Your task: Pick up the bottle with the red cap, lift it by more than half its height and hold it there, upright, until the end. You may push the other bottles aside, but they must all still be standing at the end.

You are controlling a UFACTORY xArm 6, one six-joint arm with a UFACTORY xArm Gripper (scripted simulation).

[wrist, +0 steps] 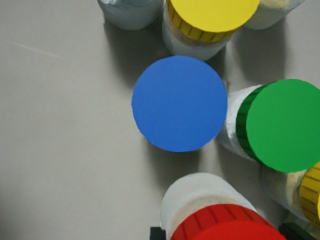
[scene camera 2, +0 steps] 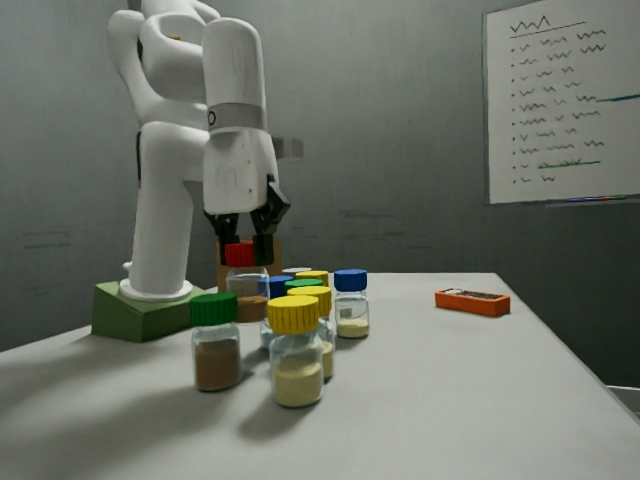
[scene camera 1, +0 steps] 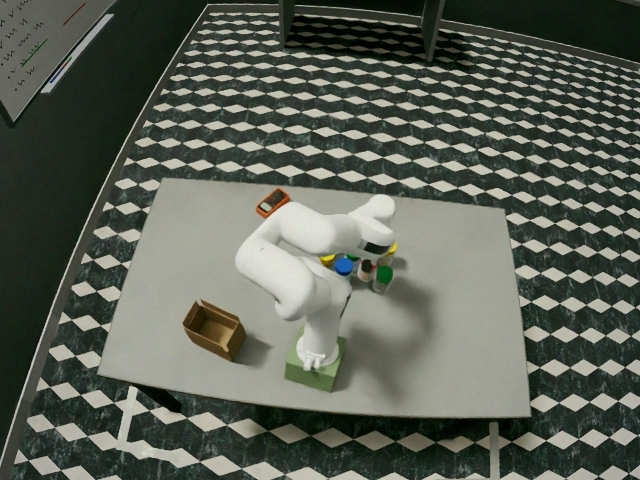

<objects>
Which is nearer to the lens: the red-capped bottle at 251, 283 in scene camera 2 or the yellow-capped bottle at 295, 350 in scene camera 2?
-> The yellow-capped bottle.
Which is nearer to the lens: the cardboard box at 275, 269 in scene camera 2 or the blue-capped bottle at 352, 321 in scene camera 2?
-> The blue-capped bottle.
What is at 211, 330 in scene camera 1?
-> A cardboard box.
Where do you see a yellow-capped bottle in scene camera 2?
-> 325, 329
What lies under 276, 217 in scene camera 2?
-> My gripper.
</objects>
